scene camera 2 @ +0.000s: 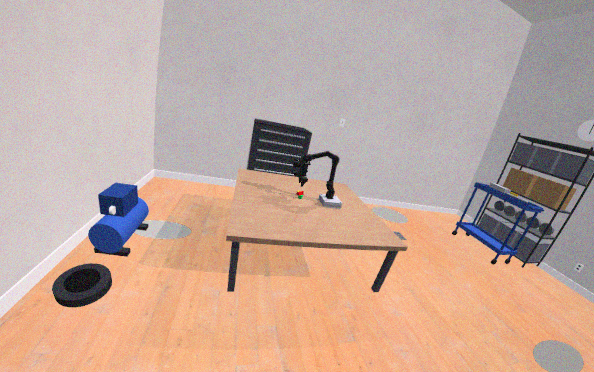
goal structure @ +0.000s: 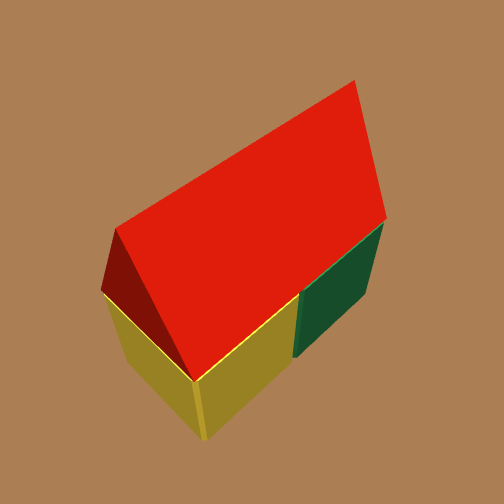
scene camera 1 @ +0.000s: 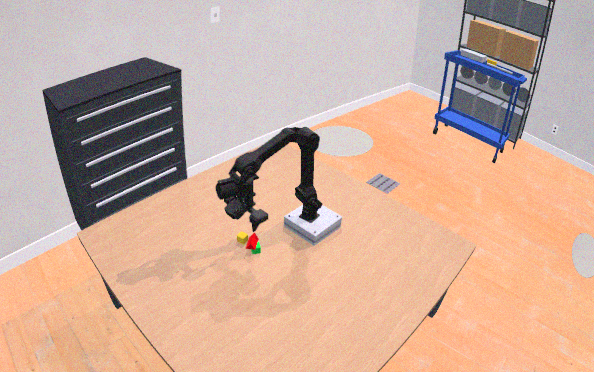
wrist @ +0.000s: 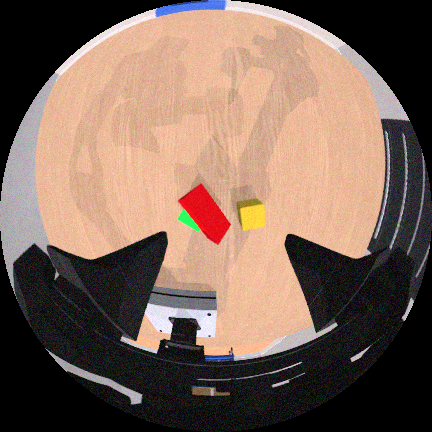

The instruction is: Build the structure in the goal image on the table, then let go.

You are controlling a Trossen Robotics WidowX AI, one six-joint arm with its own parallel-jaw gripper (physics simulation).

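Frame: origin at the arm's base, x left, y ahead, z down, level; centimetres.
Seen in the pictures: gripper, between the fingertips: (scene camera 2: 300, 184) (scene camera 1: 245, 225) (wrist: 228, 239); arm's base, origin of its link: (scene camera 2: 329, 197) (scene camera 1: 309, 216) (wrist: 184, 323).
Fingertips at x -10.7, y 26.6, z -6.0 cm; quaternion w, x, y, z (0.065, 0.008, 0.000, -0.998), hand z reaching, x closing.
Observation:
Pixels of each thing's top centre, then the offset from my fingertips to it. Level surfaces: height alone.
- red block, centre of its top: (wrist: 205, 219) (scene camera 1: 251, 237) (scene camera 2: 300, 191) dx +1.9, dy -0.6, dz +5.4 cm
- green block, centre of its top: (wrist: 193, 215) (scene camera 1: 255, 244) (scene camera 2: 300, 194) dx +3.7, dy -1.1, dz +8.3 cm
- yellow cube, centre of its top: (wrist: 253, 217) (scene camera 1: 242, 234) dx -4.0, dy -2.1, dz +8.3 cm
- wooden table, height of its surface: dz +11.6 cm
A red block (scene camera 1: 252, 241) (scene camera 2: 300, 192) (wrist: 205, 214) lies over a green block (scene camera 1: 256, 249) (scene camera 2: 300, 197) (wrist: 189, 220), covering part of it. The red block looks tilted in scene camera 1; whether its lower end touches the table is unclear. A yellow cube (scene camera 1: 242, 238) (wrist: 251, 215) sits on the table beside the red block, with a small gap in the wrist view. I cannot make out the yellow cube in scene camera 2. My gripper (scene camera 1: 244, 224) (scene camera 2: 302, 184) (wrist: 228, 239) is open and empty, pointing down above the blocks.
The wooden table (scene camera 1: 370, 290) (scene camera 2: 285, 227) carries my arm's pale base (scene camera 1: 314, 225) (scene camera 2: 330, 201) (wrist: 205, 318) near the blocks. A black drawer cabinet (scene camera 1: 125, 145) (scene camera 2: 280, 145) stands behind the table. A blue cart (scene camera 1: 472, 129) stands farther off on the floor.

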